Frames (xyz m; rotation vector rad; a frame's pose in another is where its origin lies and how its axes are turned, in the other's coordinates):
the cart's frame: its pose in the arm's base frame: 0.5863 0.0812 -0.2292 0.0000 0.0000 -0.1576
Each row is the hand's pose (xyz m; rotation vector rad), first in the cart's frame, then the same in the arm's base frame.
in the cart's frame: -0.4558 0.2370 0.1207 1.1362 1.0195 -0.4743
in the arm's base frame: 0.1733 0.3868 -0.1085 1.2219 0.9338 -0.5996
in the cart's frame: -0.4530 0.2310 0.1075 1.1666 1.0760 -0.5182
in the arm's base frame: 0.1752 0.3804 -0.1217 1.2577 0.9887 -0.6407
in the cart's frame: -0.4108 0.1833 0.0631 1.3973 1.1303 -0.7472
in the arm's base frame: 0.2094 0.3267 -0.1661 1.4988 1.0284 -0.8588
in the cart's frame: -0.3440 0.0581 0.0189 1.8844 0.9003 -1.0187
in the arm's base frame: 0.2557 0.1926 -0.2103 1.9799 0.7609 -1.1119
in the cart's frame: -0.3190 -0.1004 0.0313 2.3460 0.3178 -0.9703
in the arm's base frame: 0.2555 0.0321 -0.1979 2.3994 0.1341 -1.0432
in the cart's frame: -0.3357 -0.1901 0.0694 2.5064 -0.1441 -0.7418
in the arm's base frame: 0.2249 -0.0539 -0.1598 2.5162 -0.3449 -0.8040
